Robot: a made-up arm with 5 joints. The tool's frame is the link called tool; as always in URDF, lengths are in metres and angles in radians. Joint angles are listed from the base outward. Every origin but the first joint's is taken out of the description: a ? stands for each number. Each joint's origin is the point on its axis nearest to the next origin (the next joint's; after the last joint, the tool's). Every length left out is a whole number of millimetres.
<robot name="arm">
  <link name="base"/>
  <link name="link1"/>
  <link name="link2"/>
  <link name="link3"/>
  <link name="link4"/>
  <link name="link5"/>
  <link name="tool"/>
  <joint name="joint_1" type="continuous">
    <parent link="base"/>
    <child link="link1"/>
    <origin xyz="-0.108 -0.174 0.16" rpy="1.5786 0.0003 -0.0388"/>
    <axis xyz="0 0 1"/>
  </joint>
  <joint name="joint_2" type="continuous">
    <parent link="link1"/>
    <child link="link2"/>
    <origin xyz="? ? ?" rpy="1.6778 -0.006 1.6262"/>
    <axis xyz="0 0 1"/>
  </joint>
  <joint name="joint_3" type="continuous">
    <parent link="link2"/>
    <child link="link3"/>
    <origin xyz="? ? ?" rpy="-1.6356 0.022 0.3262"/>
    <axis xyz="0 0 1"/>
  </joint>
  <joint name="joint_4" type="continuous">
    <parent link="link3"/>
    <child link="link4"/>
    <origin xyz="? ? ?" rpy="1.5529 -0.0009 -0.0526"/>
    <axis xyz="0 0 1"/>
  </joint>
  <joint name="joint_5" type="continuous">
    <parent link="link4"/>
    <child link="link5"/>
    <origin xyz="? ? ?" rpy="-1.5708 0 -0.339"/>
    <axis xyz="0 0 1"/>
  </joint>
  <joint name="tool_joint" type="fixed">
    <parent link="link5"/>
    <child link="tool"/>
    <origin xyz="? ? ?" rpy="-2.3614 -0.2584 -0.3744"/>
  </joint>
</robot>
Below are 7 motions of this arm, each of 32 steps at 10 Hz.
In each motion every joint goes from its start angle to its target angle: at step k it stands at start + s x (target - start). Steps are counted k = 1, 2, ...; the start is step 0. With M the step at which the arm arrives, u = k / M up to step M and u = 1 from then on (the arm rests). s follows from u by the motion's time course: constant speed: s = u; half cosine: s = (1 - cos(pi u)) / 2; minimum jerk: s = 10 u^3 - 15 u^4 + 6 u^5.
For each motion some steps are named. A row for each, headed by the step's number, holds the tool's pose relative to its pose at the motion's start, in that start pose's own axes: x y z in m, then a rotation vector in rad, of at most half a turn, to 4 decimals.
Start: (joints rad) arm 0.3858 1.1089 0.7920 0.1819 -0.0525
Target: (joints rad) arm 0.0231 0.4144 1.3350 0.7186 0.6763
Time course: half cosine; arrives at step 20
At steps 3, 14, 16, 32:
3: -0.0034 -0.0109 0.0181 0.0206 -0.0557 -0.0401
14: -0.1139 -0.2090 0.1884 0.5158 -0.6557 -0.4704
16: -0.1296 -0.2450 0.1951 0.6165 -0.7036 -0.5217
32: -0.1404 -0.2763 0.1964 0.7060 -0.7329 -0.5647

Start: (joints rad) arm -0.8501 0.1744 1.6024 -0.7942 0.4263
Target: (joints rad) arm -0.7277 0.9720 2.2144 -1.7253 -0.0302
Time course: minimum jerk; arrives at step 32
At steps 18, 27, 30, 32:
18: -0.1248 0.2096 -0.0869 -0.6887 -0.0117 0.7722
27: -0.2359 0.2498 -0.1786 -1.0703 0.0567 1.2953
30: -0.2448 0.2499 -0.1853 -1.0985 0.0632 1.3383
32: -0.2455 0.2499 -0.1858 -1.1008 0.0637 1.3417

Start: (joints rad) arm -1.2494 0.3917 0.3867 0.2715 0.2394
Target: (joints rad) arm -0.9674 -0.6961 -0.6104 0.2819 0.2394
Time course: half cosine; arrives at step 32
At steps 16, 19, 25, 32:
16: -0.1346 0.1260 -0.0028 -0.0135 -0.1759 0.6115
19: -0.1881 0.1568 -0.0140 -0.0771 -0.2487 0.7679
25: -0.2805 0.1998 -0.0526 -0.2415 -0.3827 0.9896
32: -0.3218 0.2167 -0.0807 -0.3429 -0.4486 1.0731

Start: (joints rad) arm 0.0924 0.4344 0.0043 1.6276 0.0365
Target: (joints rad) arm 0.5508 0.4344 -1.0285 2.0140 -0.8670
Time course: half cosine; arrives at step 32
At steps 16, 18, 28, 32:
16: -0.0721 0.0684 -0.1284 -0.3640 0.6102 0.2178
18: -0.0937 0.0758 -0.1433 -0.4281 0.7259 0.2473
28: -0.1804 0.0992 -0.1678 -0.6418 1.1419 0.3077
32: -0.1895 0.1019 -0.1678 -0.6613 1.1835 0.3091

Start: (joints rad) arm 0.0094 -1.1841 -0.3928 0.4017 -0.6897
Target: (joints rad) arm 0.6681 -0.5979 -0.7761 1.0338 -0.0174
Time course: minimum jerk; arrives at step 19
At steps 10, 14, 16, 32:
10: 0.1820 -0.0594 0.0533 0.6214 0.1666 -0.5290
14: 0.2544 -0.1305 0.0278 0.9590 0.2812 -0.8568
16: 0.2676 -0.1480 0.0149 1.0420 0.3159 -0.9381
32: 0.2717 -0.1539 0.0099 1.0706 0.3286 -0.9660

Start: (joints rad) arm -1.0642 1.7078 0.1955 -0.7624 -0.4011
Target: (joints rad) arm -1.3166 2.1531 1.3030 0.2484 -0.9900
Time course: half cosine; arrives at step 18
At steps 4, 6, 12, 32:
4: -0.0253 -0.0118 -0.0223 0.0177 0.1806 -0.1269
6: -0.0567 -0.0174 -0.0400 0.0545 0.3711 -0.2755
12: -0.1287 0.0222 -0.0541 0.3183 0.8688 -0.8810
32: -0.1123 0.0462 -0.0568 0.4851 0.9365 -1.1983

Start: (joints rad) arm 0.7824 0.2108 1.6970 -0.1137 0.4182
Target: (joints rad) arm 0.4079 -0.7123 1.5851 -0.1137 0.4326
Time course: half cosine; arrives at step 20
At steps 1, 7, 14, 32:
1: 0.0009 -0.0006 0.0002 0.0060 0.0005 0.0011
7: 0.0413 -0.0246 0.0022 0.2667 0.0301 0.0460
14: 0.1300 -0.0601 -0.0385 0.7709 0.1392 0.1175
32: 0.1662 -0.0653 -0.0701 0.9672 0.1996 0.1351

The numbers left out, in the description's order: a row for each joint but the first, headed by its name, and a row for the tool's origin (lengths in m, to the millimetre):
joint_2: -0.065 -0.382 0
joint_3: 0.101 -0.185 0
joint_4: 0.053 0.241 0
joint_5: 0 0.063 0
tool: 0.165 -0.227 0

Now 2 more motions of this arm.
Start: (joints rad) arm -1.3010 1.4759 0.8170 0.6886 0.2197
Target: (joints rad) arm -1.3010 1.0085 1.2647 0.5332 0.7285
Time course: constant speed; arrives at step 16
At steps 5, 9, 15, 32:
5: -0.0144 -0.0483 0.0617 0.2054 -0.2639 -0.0495
9: -0.0346 -0.1022 0.1005 0.3927 -0.4510 -0.1032
15: -0.0717 -0.2047 0.1280 0.7056 -0.6848 -0.2096
32: -0.0779 -0.2236 0.1282 0.7608 -0.7178 -0.2307

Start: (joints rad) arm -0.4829 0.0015 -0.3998 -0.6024 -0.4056
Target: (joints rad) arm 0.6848 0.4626 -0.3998 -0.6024 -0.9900
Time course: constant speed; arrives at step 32
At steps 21, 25, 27, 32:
21: 0.1099 0.0188 -0.1647 0.0107 -0.0585 -0.4520
25: 0.1399 0.0139 -0.1904 0.0232 -0.0911 -0.5252
27: 0.1559 0.0101 -0.2023 0.0295 -0.1100 -0.5598
32: 0.1980 -0.0039 -0.2289 0.0440 -0.1648 -0.6409

